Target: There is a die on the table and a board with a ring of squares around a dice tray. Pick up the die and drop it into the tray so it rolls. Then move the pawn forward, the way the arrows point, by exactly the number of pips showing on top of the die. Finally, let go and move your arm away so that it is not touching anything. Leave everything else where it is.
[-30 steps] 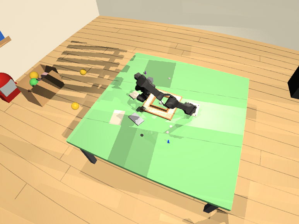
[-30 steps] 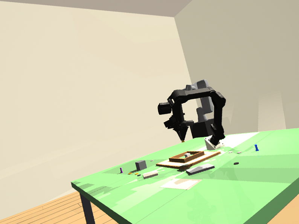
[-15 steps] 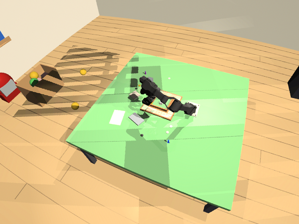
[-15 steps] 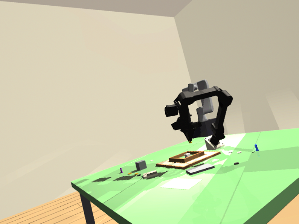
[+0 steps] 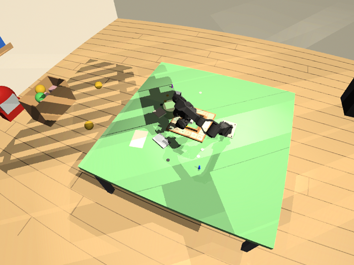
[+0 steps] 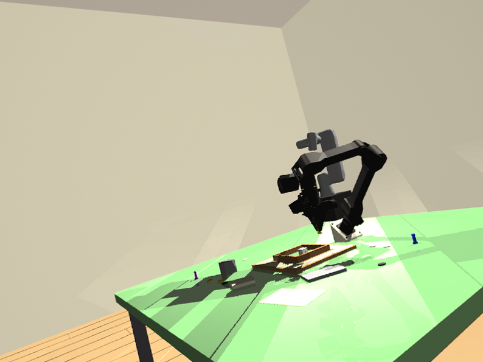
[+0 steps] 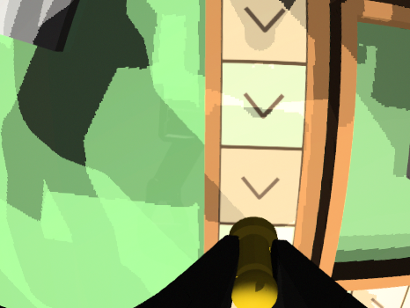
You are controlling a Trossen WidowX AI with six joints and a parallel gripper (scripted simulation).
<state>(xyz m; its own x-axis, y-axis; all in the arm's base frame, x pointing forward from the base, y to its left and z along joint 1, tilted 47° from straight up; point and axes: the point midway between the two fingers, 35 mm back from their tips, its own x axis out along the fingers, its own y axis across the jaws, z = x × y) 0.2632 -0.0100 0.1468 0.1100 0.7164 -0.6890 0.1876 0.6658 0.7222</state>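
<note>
My gripper tip is 11 cm to the left of the white die and 7 cm above it. Also, from my gripper tip: dice tray: 12 cm to the right, 9 cm below; then yellow pawn: 1 cm above; then grey card: 15 cm ahead, 11 cm to the left, 9 cm below.
</note>
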